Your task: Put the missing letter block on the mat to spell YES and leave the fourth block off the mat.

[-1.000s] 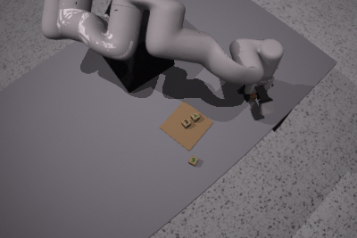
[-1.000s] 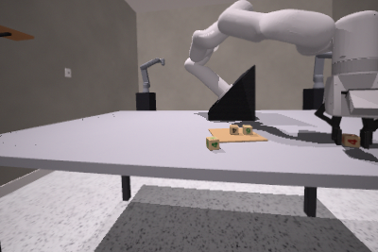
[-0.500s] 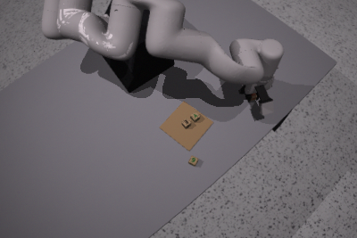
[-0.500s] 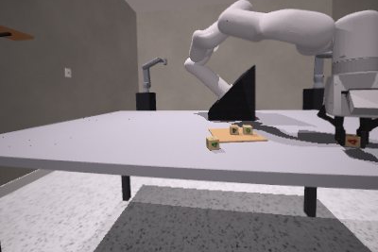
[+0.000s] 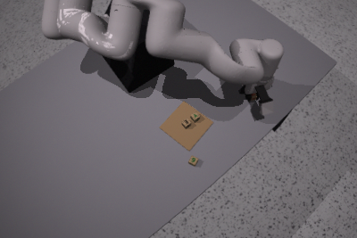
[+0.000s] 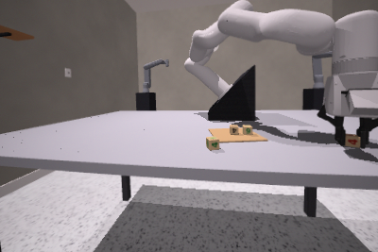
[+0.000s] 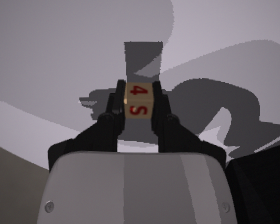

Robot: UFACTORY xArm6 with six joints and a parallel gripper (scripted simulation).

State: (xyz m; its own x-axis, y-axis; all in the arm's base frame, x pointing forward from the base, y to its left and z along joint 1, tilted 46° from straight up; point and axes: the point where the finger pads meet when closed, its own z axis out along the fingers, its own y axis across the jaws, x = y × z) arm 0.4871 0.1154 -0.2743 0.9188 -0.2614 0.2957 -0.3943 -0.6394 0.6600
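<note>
Right now the mat is 270 mm to the right of my hand, 60 mm behind it and 20 mm below it.
</note>
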